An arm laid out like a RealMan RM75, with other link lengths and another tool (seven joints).
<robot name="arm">
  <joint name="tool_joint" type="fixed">
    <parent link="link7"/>
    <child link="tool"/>
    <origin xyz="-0.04 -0.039 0.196" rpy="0 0.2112 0.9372"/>
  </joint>
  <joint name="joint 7" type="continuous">
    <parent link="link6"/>
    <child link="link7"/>
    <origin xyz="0 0 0.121" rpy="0 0 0"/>
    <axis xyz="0 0 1"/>
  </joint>
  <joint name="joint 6" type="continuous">
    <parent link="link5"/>
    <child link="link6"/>
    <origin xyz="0 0 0" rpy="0 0 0"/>
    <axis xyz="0 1 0"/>
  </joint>
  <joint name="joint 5" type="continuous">
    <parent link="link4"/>
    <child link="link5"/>
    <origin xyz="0 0 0.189" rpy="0 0 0"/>
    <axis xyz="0 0 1"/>
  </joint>
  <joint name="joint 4" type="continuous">
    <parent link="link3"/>
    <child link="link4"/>
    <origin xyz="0 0 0" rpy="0 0 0"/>
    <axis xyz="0 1 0"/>
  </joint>
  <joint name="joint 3" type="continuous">
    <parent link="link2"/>
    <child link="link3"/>
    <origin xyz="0 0 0.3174" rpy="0 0 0"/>
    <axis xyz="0 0 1"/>
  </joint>
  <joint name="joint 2" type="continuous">
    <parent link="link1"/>
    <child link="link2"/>
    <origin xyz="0 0 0" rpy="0 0 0"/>
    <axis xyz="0 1 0"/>
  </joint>
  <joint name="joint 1" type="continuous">
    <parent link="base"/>
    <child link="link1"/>
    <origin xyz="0 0 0.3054" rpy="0 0 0"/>
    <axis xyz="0 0 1"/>
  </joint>
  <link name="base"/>
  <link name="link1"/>
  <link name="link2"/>
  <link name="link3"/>
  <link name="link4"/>
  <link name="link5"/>
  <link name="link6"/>
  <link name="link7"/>
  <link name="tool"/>
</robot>
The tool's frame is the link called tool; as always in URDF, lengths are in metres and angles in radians. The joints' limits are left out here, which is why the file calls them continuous.
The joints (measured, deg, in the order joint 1, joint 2, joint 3, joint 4, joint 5, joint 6, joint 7), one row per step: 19.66, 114.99, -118.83, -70.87, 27.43, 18.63, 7.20; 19.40, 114.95, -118.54, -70.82, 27.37, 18.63, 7.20; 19.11, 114.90, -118.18, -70.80, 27.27, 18.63, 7.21; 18.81, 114.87, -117.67, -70.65, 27.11, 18.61, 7.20; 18.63, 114.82, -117.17, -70.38, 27.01, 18.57, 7.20; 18.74, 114.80, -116.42, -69.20, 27.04, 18.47, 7.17; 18.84, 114.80, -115.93, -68.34, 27.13, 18.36, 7.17; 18.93, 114.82, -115.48, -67.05, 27.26, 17.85, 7.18; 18.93, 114.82, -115.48, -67.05, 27.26, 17.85, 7.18; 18.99, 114.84, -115.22, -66.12, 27.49, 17.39, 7.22; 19.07, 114.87, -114.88, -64.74, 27.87, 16.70, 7.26; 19.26, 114.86, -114.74, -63.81, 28.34, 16.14, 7.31; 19.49, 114.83, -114.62, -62.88, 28.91, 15.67, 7.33; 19.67, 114.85, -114.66, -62.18, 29.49, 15.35, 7.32
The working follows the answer.
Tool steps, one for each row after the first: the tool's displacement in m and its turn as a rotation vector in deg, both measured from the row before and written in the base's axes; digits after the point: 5 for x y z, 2 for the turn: 0.00349, 0.00019, 0.00210, 0.26, -0.03, -0.39; 0.00370, 0.00040, 0.00271, 0.34, -0.03, -0.41; 0.00494, 0.00087, 0.00345, 0.46, -0.09, -0.53; 0.00497, 0.00125, 0.00335, 0.43, -0.11, -0.53; 0.01015, 0.00252, 0.00338, 0.46, -0.39, -1.10; 0.00687, 0.00156, 0.00204, 0.30, -0.19, -0.79; 0.00876, 0.00151, 0.00206, 0.41, -0.18, -0.91; 0.00000, 0.00000, 0.00000, 0.00, 0.00, 0.00; 0.00584, 0.00082, 0.00116, 0.29, 0.03, -0.67; 0.00864, 0.00086, 0.00149, 0.40, 0.06, -0.99; 0.00426, 0.00110, 0.00079, 0.27, 0.22, -0.56; 0.00435, 0.00099, 0.00056, 0.20, 0.22, -0.61; 0.00283, 0.00003, -0.00092, 0.00, 0.26, -0.48
Tool pose at each row, in the base's axes (x y z in m, rotation vector in deg; rounded; the steps above come from the unrounded poses): 0.26019, 0.51199, -0.11950, -98.94, 118.05, 32.06; 0.26368, 0.51218, -0.11740, -98.36, 118.16, 32.16; 0.26738, 0.51259, -0.11469, -97.70, 118.23, 32.32; 0.27233, 0.51346, -0.11124, -96.85, 118.28, 32.50; 0.27729, 0.51470, -0.10790, -96.01, 118.32, 32.62; 0.28745, 0.51722, -0.10452, -94.50, 118.55, 32.33; 0.29432, 0.51878, -0.10248, -93.44, 118.79, 32.17; 0.30308, 0.52029, -0.10042, -92.18, 119.05, 32.08; 0.30308, 0.52029, -0.10042, -92.18, 119.05, 32.08; 0.30893, 0.52111, -0.09926, -91.26, 119.36, 32.16; 0.31757, 0.52197, -0.09777, -89.92, 119.83, 32.26; 0.32182, 0.52308, -0.09698, -89.13, 120.21, 32.52; 0.32618, 0.52407, -0.09642, -88.34, 120.66, 32.69; 0.32901, 0.52410, -0.09735, -87.80, 121.16, 32.75

